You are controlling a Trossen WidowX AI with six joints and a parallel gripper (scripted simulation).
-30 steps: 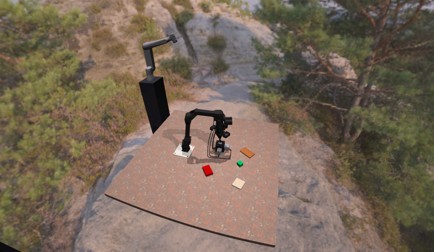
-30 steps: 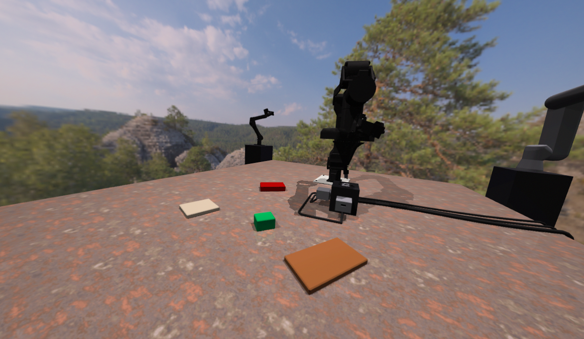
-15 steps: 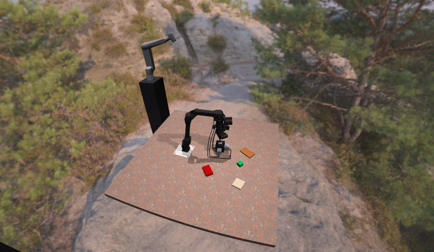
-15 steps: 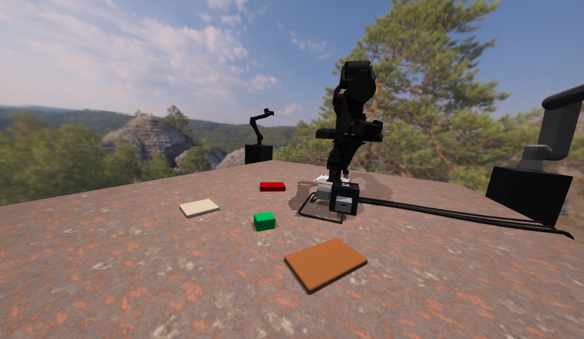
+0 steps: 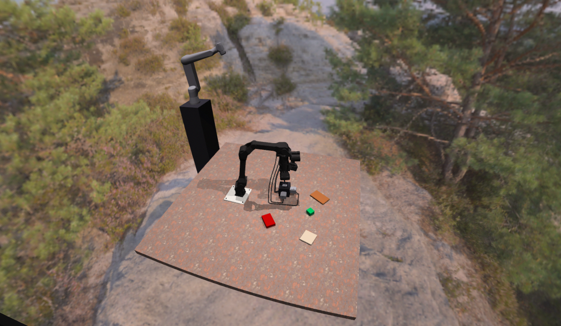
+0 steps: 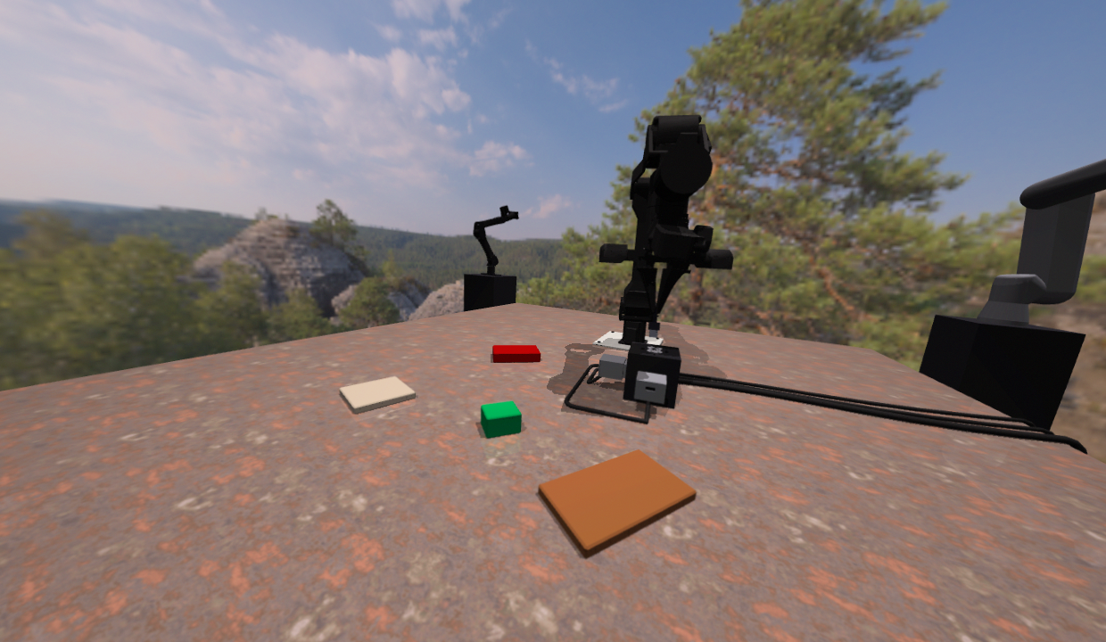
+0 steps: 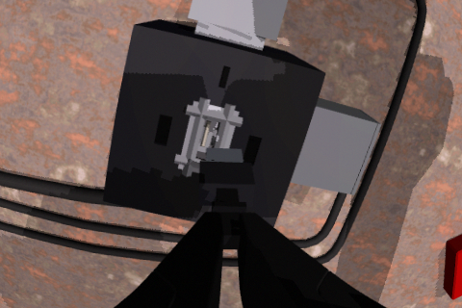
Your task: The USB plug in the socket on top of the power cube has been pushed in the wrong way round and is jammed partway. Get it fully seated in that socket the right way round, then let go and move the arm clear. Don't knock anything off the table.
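Right now the dark USB plug is 2 cm below my gripper tip. Also, from my gripper tip: USB socket (7 cm below, 1 cm to the left); green cube (22 cm ahead, 13 cm to the right, 12 cm below); brown plate (25 cm ahead, 13 cm below, 2 cm to the left).
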